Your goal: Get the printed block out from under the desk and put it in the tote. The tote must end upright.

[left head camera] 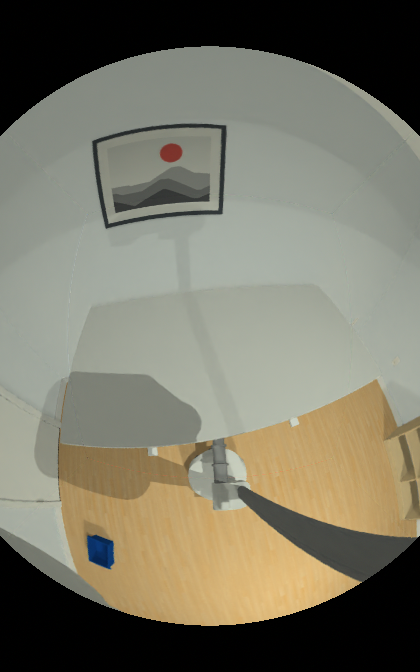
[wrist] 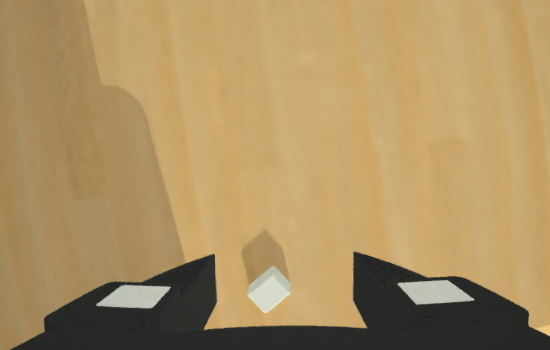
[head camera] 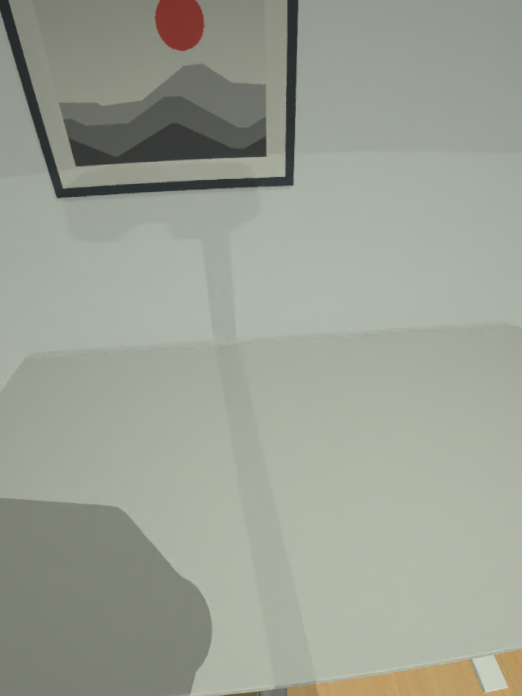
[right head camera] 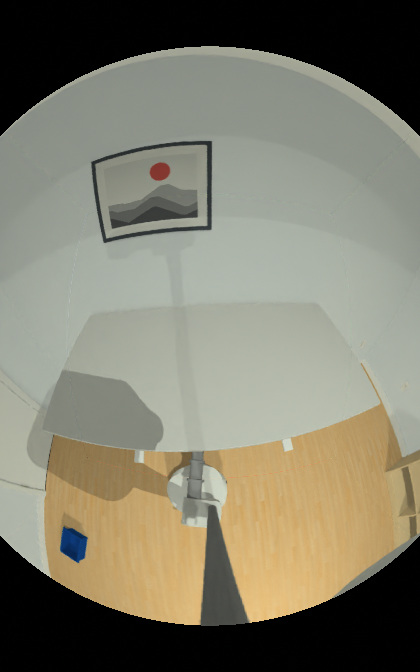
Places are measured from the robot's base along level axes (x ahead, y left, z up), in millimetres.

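Where they show: gripper, fingertip midpoint: (wrist: 284,277).
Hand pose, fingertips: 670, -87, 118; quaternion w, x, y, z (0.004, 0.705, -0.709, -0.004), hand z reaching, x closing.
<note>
After its pixels a point has its place, as x, y, z.
The printed block (wrist: 269,291) {613, -73, -5} is a small pale cube on the wood floor, low in the wrist view, turned so that a corner faces up the picture. My gripper (wrist: 284,277) {670, -87, 118} is open and empty. In that picture the block lies between the two fingers, a little nearer the left one; how far below them it is I cannot tell. The desk (head camera: 393,477) {499, -226, 922} (left head camera: 280,340) (right head camera: 265,370) hides the gripper and block from the head views. The blue tote (left head camera: 100,551) (right head camera: 73,544) stands upright on the floor at the lower left, its open top up.
My arm (left head camera: 220,457) (right head camera: 195,480) reaches under the desk's front edge. White desk feet (head camera: 489,672) (left head camera: 294,422) (right head camera: 287,444) show at the front edge on both sides of the arm. A wooden shelf unit (left head camera: 406,430) (right head camera: 404,462) stands at the right. A wall is beyond the tote.
</note>
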